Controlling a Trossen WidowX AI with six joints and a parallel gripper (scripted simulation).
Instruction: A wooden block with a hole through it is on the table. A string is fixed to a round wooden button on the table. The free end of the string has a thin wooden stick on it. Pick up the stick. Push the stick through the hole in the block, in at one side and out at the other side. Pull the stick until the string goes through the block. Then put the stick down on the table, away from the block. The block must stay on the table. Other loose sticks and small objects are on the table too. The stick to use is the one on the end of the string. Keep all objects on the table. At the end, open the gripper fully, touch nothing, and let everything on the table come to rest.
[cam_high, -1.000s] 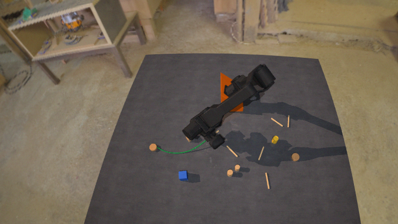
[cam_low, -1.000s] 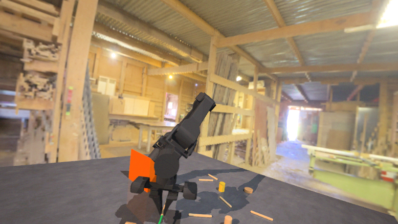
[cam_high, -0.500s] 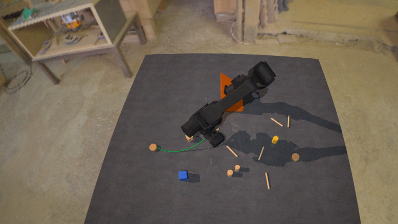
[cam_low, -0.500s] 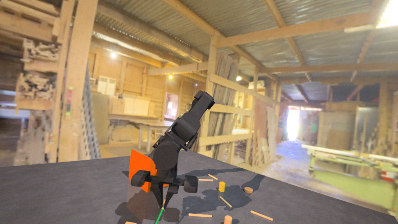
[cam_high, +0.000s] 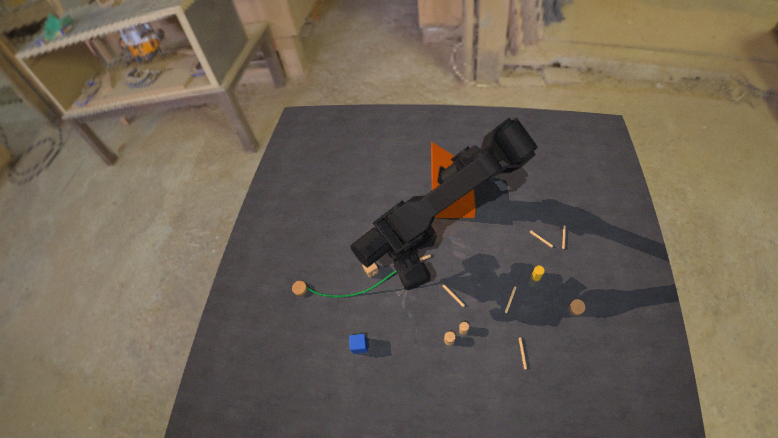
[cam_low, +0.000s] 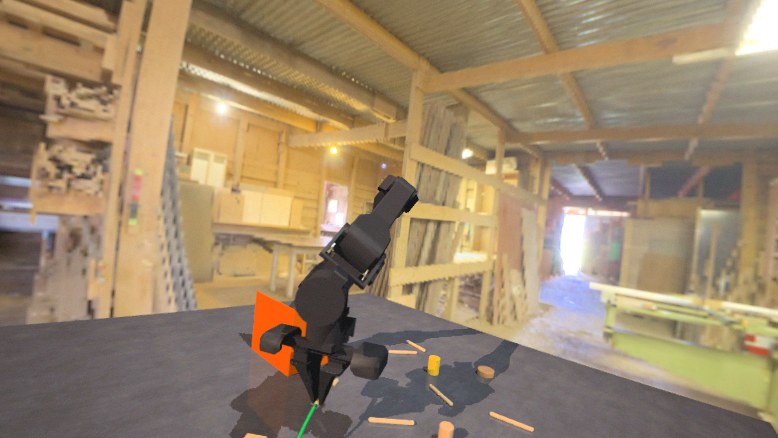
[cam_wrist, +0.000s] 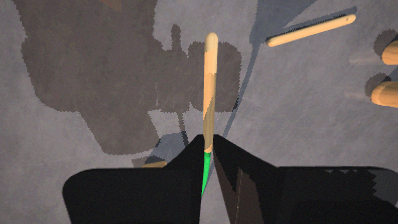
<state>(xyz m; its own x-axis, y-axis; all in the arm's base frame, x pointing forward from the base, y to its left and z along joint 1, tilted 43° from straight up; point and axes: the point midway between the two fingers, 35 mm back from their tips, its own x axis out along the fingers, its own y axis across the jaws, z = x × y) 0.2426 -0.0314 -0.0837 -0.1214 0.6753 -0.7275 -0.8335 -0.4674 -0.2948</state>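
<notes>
The thin wooden stick lies 1 cm to the left of my gripper tip and 1 cm behind it. Round my gripper tip: blue cube: 20 cm ahead, 8 cm to the right, 4 cm below; wooden block: 9 cm to the right, 4 cm below, 1 cm behind; round wooden button: 27 cm to the right, 8 cm ahead, 5 cm below.
</notes>
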